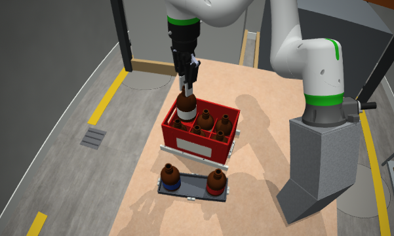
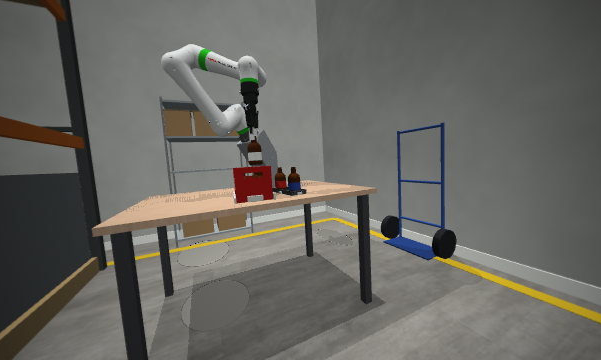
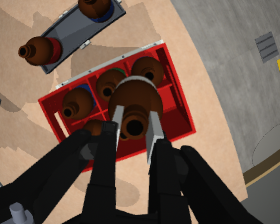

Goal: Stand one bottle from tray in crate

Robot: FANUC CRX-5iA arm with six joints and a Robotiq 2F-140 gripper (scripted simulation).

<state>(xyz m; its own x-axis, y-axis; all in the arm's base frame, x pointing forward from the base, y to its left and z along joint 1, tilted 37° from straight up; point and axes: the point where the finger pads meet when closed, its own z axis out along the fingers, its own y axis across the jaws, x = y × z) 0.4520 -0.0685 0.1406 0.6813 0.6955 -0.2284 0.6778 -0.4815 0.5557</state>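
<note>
Now: the white-banded bottle 9 cm below my hand. Round my hand: red-labelled bottle 27 cm below, 21 cm to the left, 14 cm behind; then tray 34 cm below, 22 cm to the left, 5 cm behind; then crate 27 cm below, 6 cm behind, 1 cm to the right.
</note>
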